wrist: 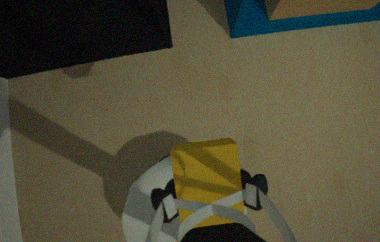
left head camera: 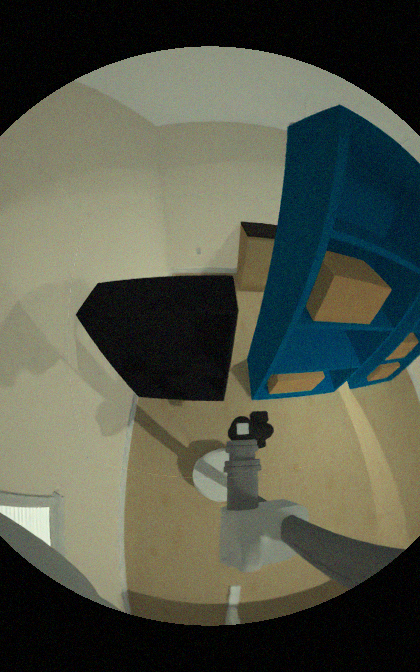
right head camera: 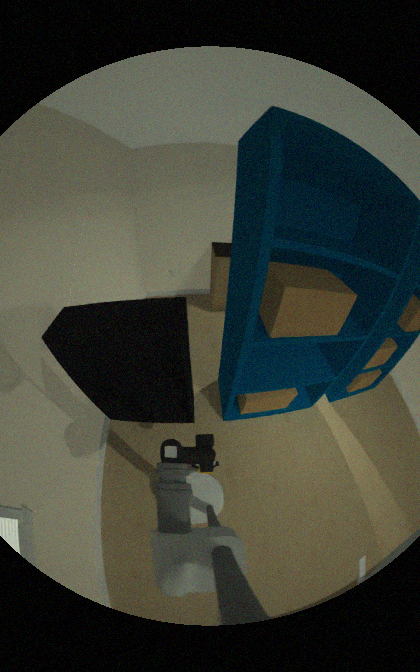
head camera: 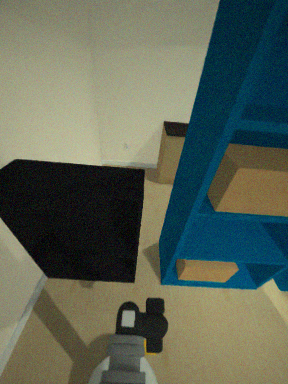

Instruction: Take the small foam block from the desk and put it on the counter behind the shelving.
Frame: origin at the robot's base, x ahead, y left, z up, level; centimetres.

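Seen in the pictures: gripper, fingertip midpoint: (wrist: 208, 187).
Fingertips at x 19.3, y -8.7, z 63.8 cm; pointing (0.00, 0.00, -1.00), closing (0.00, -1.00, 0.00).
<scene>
A point is followed by its place in that frame.
The yellow foam block (wrist: 207, 165) {x 22.4, y -8.9, z 68.9 cm} (head camera: 150, 352) is held upright between the two fingertips of my gripper (wrist: 208, 187) {x 19.3, y -8.7, z 63.8 cm} (head camera: 156, 325) (left head camera: 260, 430) (right head camera: 205, 453), which is shut on it. In the head view a small yellow edge of it shows below the gripper. The gripper and block are over the floor, in front of the shelving (head camera: 185, 190) {x 81.3, y -27.7, z 98.0 cm} (left head camera: 300, 200) (right head camera: 250, 200). The counter (head camera: 170, 160) {x 222.2, y -44.1, z 46.5 cm} (left head camera: 256, 262) (right head camera: 220, 280) has a dark top and beige side and stands at the back, partly hidden behind the shelving's left side. I cannot tell whether the desk shows.
A large black piece of furniture (head camera: 90, 220) {x 91.2, y 38.6, z 50.9 cm} (left head camera: 175, 340) (right head camera: 135, 360) (wrist: 75, 30) {x 75.2, y 35.6, z 7.2 cm} stands left of the shelving, with a narrow gap between them. Brown boxes sit in the shelving. A round pale disc (left head camera: 207, 482) (right head camera: 212, 490) (wrist: 142, 215) {x 3.2, y 13.1, z 18.7 cm} is below the gripper. A wall runs along the left.
</scene>
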